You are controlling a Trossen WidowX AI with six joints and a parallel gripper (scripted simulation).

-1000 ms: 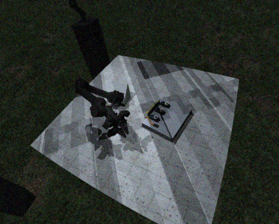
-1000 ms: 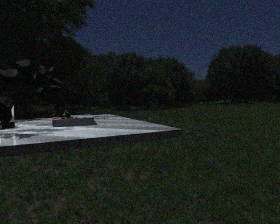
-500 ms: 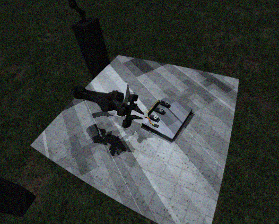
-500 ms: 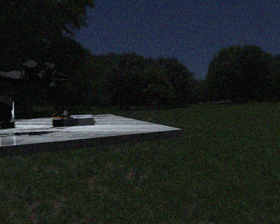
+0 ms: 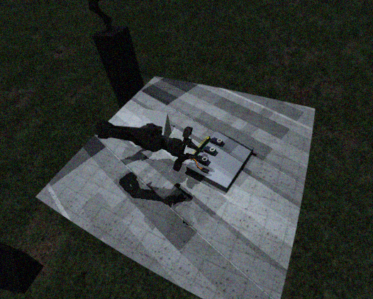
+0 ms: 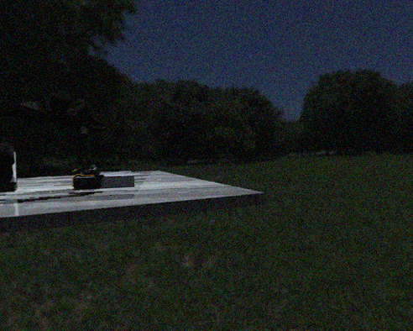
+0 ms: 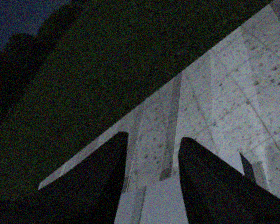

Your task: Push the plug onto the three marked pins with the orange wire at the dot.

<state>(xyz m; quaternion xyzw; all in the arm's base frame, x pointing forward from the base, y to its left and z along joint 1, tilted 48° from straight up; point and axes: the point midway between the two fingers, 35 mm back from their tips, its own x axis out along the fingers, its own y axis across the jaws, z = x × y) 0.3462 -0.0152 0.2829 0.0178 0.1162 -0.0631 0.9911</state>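
The grey printed holder lies 70 mm ahead of my gripper tip, 160 mm to the left of it and 230 mm below it.
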